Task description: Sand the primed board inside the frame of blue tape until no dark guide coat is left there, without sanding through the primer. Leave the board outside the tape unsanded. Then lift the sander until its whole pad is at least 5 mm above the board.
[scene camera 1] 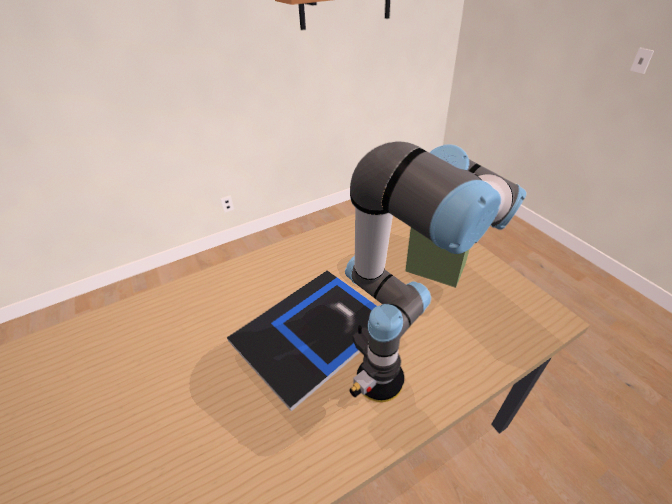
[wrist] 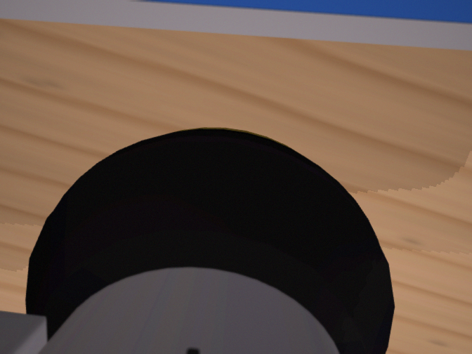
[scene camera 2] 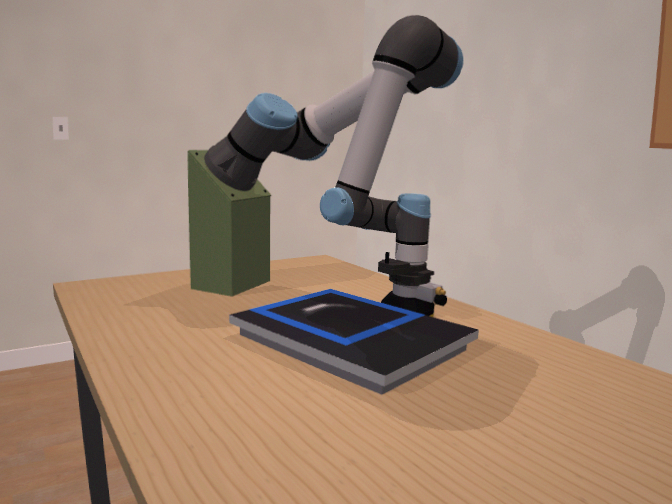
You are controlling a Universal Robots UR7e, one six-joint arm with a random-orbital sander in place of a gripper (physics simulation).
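The board [scene camera 1: 260, 337] [scene camera 2: 417, 347] lies on the table, near black inside and outside the blue tape frame [scene camera 1: 301, 347] [scene camera 2: 347, 341]. Inside the tape is a pale curved streak [scene camera 1: 343, 309] [scene camera 2: 317, 308]; I cannot tell whether it is glare or bared primer. In the wrist view the board's grey edge [wrist: 200, 20] and blue tape [wrist: 350, 7] cross the top. My sander [scene camera 1: 381, 379] [scene camera 2: 409, 301] [wrist: 210, 200] is upright beside the board's long edge, over bare table, apart from the board. Its pad's underside is hidden, so its exact height is unclear. It has no fingers.
The wooden table [scene camera 1: 135, 390] [scene camera 2: 260, 434] carries the green pedestal [scene camera 1: 434, 263] [scene camera 2: 211, 233] of the arm, beyond the board. The arm's forearm [scene camera 1: 371, 244] [scene camera 2: 374, 130] reaches down past the board. The table's edge runs near the sander in scene camera 1.
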